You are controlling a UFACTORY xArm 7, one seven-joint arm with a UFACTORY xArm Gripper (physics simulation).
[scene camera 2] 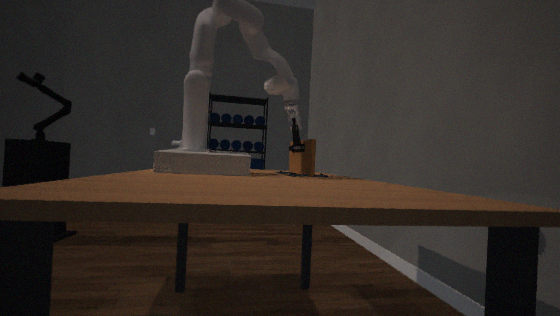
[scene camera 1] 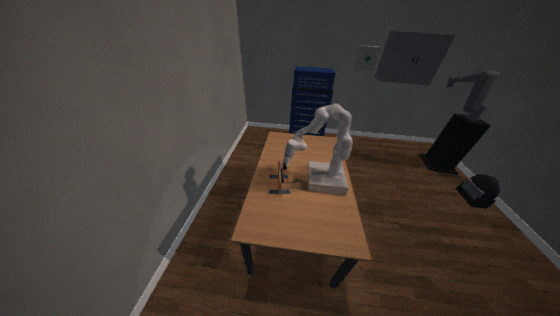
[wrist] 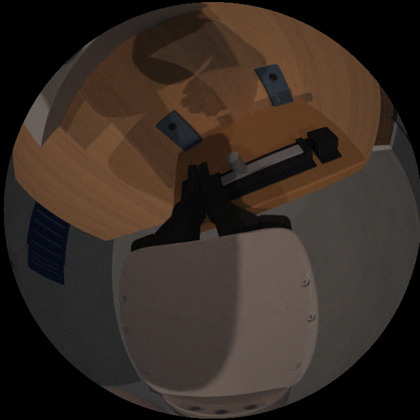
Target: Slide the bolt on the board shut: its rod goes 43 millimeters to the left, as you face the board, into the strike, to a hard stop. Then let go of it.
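Where they show: gripper, fingertip midpoint: [scene camera 2: 297, 146] [scene camera 1: 284, 169]; arm's base, link origin: [scene camera 2: 194, 150] [scene camera 1: 333, 174].
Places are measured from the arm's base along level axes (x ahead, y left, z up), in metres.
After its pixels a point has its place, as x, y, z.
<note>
The upright wooden board [scene camera 1: 279, 187] @[0.424, 0.284, 0.012] [scene camera 2: 308, 157] @[0.471, 0.065, -0.001] [wrist: 250, 129] carries a black bolt housing [wrist: 272, 175] with a light grey rod [wrist: 277, 159] in it. The grey knob [wrist: 235, 162] stands out near the housing's end on the gripper's side. The black strike block [wrist: 323, 142] is at the other end, with a narrow strip of board between it and the housing. My gripper [scene camera 1: 284, 169] @[0.424, 0.099, 0.048] [scene camera 2: 297, 144] @[0.424, 0.099, 0.048] [wrist: 200, 175] is shut and empty. In the wrist view its tips are left of the knob, with a small gap; whether they touch the housing's end is hidden.
Blue feet [wrist: 179, 130] [wrist: 274, 84] hold the board on the wooden table [scene camera 1: 300, 225] @[0.215, 0.510, -0.083] [scene camera 2: 250, 192] @[0.252, -0.622, -0.083]. The arm's pale base [scene camera 1: 327, 185] @[0.050, 0.161, 0.009] [scene camera 2: 200, 162] @[0.061, -0.160, -0.042] stands on the table facing the board. A wall is beyond the board. A blue cabinet [scene camera 1: 312, 100] stands behind the table.
</note>
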